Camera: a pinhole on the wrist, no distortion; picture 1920 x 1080 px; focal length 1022.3 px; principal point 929.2 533.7 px. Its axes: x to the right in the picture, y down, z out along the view. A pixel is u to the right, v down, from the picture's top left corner.
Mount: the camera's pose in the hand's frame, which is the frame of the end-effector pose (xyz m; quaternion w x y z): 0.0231 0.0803 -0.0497 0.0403 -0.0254 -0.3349 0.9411
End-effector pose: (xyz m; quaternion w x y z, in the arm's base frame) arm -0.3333 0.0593 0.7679 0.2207 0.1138 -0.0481 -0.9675
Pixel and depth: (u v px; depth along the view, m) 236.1 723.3 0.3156
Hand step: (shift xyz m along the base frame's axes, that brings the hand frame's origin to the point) -0.2986 0.0798 0.0894
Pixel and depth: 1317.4 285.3 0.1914
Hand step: 0.0239 0.0296 0.1351
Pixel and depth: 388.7 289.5 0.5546
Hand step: -0.4403 0.0702 0.3717
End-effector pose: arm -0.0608 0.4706 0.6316 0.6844 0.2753 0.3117 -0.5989
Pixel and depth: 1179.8 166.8 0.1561
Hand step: 0.0370 -0.0604 0.0870
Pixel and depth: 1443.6 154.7 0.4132
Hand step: -0.0243 -0.1443 0.3928
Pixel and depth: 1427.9 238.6 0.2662
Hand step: -0.0065 -0.0750 0.2242
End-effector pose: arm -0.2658 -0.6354 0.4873 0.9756 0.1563 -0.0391 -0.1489
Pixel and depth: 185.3 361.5 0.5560
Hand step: 0.2510 -0.4620 0.3627
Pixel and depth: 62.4 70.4 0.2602
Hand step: 0.1874 -0.1488 0.2218
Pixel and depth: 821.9 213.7 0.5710
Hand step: -0.0547 -0.2963 0.4357
